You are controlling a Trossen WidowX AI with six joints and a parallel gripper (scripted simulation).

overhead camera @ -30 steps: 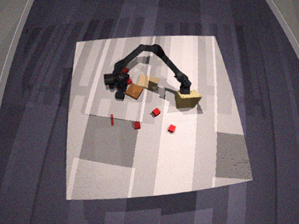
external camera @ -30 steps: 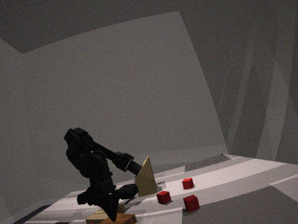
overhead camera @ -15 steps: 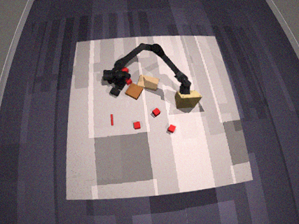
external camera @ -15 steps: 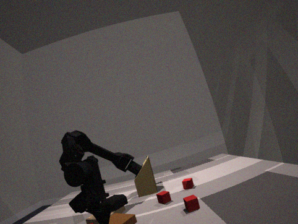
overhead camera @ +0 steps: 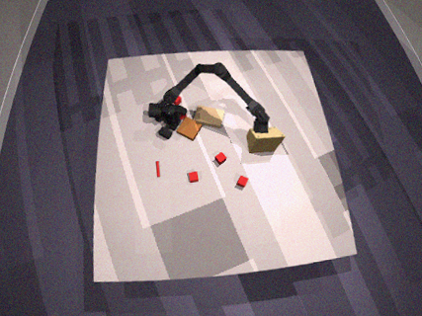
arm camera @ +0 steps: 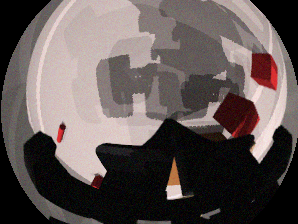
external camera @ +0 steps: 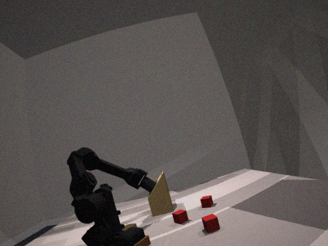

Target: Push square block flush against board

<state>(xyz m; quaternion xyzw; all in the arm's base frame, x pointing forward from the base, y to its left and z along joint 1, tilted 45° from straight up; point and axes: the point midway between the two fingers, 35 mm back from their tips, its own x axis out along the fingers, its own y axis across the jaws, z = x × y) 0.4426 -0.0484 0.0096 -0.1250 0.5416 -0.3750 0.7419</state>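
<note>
The square block is 8 cm behind my gripper tip and 1 cm above it. The rest, counted from my gripper tip: thin red stick 23 cm to the left, 6 cm ahead; then pale tan board 18 cm behind, 8 cm to the right, 1 cm above.
</note>
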